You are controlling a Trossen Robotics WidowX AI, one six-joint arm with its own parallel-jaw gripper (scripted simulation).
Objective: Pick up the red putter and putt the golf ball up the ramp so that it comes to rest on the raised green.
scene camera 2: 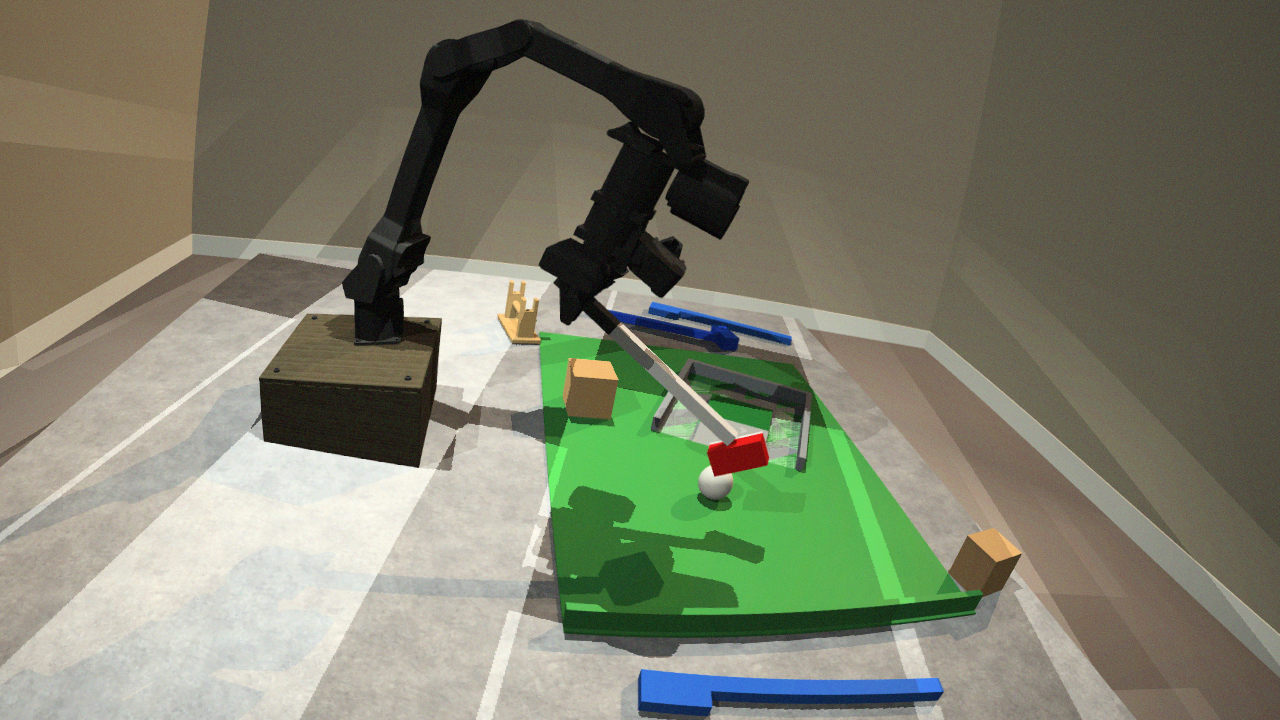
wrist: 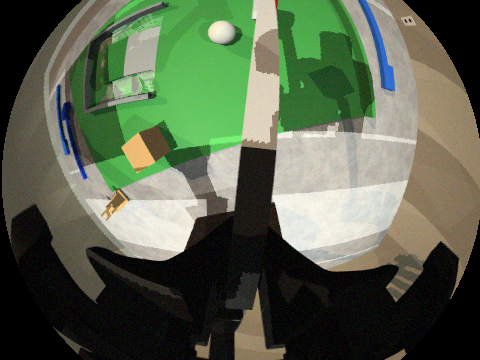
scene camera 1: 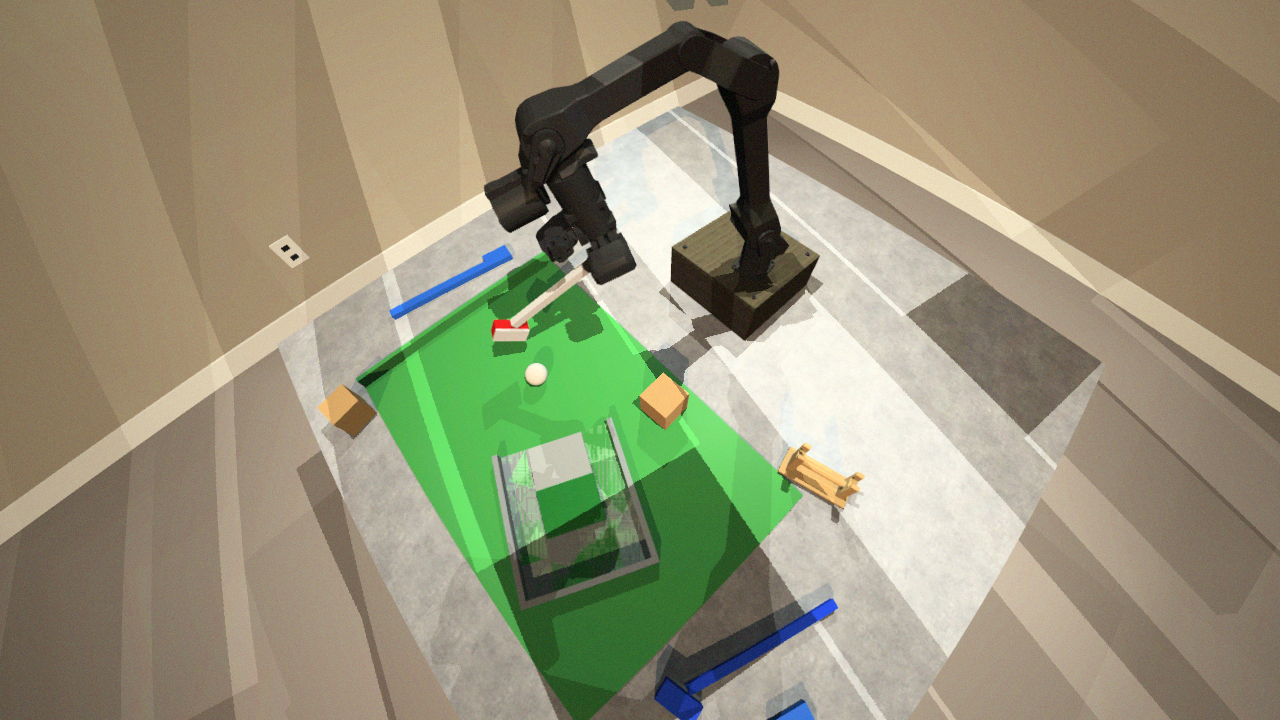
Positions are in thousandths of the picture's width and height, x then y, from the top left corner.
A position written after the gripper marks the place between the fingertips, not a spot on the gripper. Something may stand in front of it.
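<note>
Red putter carried by the gripper (scene camera 2: 443, 447), (wrist: 509, 621), (scene camera 1: 482, 365). White golf ball (scene camera 2: 559, 678). Tan cube (scene camera 2: 461, 538), (wrist: 305, 410), (scene camera 1: 519, 556). Wooden rack (scene camera 1: 645, 670), (scene camera 2: 406, 449). Green mat (scene camera 1: 554, 694).
</note>
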